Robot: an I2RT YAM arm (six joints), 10 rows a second.
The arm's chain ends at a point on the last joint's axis. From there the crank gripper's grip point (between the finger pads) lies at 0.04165 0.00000 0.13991 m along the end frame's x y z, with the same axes.
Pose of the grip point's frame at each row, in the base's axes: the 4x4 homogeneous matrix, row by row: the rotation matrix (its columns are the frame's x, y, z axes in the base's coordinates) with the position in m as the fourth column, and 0 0 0 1 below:
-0.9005, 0.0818, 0.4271, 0.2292; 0.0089, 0.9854, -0.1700, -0.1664; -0.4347, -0.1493, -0.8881, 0.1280; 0, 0, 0, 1
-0.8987, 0.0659, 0.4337, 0.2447; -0.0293, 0.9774, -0.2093, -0.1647; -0.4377, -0.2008, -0.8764, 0.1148; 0, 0, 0, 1
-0.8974, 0.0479, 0.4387, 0.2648; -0.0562, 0.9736, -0.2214, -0.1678; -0.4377, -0.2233, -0.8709, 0.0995; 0, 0, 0, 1
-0.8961, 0.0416, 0.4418, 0.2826; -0.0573, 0.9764, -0.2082, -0.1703; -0.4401, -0.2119, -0.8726, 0.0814; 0, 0, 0, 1
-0.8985, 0.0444, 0.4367, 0.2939; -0.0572, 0.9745, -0.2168, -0.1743; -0.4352, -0.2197, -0.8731, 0.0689; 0, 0, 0, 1
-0.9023, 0.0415, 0.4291, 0.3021; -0.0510, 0.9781, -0.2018, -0.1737; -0.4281, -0.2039, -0.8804, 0.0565; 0, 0, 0, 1
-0.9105, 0.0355, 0.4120, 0.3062; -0.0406, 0.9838, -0.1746, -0.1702; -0.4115, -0.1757, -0.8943, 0.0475; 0, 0, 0, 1
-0.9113, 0.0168, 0.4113, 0.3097; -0.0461, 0.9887, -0.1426, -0.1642; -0.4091, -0.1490, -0.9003, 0.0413; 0, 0, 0, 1
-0.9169, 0.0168, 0.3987, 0.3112; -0.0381, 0.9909, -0.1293, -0.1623; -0.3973, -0.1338, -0.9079, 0.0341; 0, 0, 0, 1
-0.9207, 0.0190, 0.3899, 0.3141; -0.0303, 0.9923, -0.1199, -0.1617; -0.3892, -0.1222, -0.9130, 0.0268; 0, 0, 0, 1
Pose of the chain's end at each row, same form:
-0.9005, 0.0818, 0.4271, 0.2070; 0.0089, 0.9854, -0.1700, -0.1430; -0.4347, -0.1493, -0.8881, 0.2704; 0, 0, 0, 1
-0.8987, 0.0659, 0.4337, 0.2215; -0.0293, 0.9774, -0.2093, -0.1342; -0.4377, -0.2008, -0.8764, 0.2556; 0, 0, 0, 1
-0.8974, 0.0479, 0.4387, 0.2408; -0.0562, 0.9736, -0.2214, -0.1345; -0.4377, -0.2233, -0.8709, 0.2396; 0, 0, 0, 1
-0.8961, 0.0416, 0.4418, 0.2581; -0.0573, 0.9764, -0.2082, -0.1388; -0.4401, -0.2119, -0.8726, 0.2218; 0, 0, 0, 1
-0.8985, 0.0444, 0.4367, 0.2702; -0.0572, 0.9745, -0.2168, -0.1416; -0.4352, -0.2197, -0.8731, 0.2092; 0, 0, 0, 1
-0.9023, 0.0415, 0.4291, 0.2796; -0.0510, 0.9781, -0.2018, -0.1433; -0.4281, -0.2039, -0.8804, 0.1975; 0, 0, 0, 1
-0.9105, 0.0355, 0.4120, 0.2865; -0.0406, 0.9838, -0.1746, -0.1441; -0.4115, -0.1757, -0.8943, 0.1898; 0, 0, 0, 1
-0.9113, 0.0168, 0.4113, 0.2901; -0.0461, 0.9887, -0.1426, -0.1423; -0.4091, -0.1490, -0.9003, 0.1843; 0, 0, 0, 1
-0.9169, 0.0168, 0.3987, 0.2936; -0.0381, 0.9909, -0.1293, -0.1426; -0.3973, -0.1338, -0.9079, 0.1777; 0, 0, 0, 1
-0.9207, 0.0190, 0.3899, 0.2979; -0.0303, 0.9923, -0.1199, -0.1437; -0.3892, -0.1222, -0.9130, 0.1707; 0, 0, 0, 1

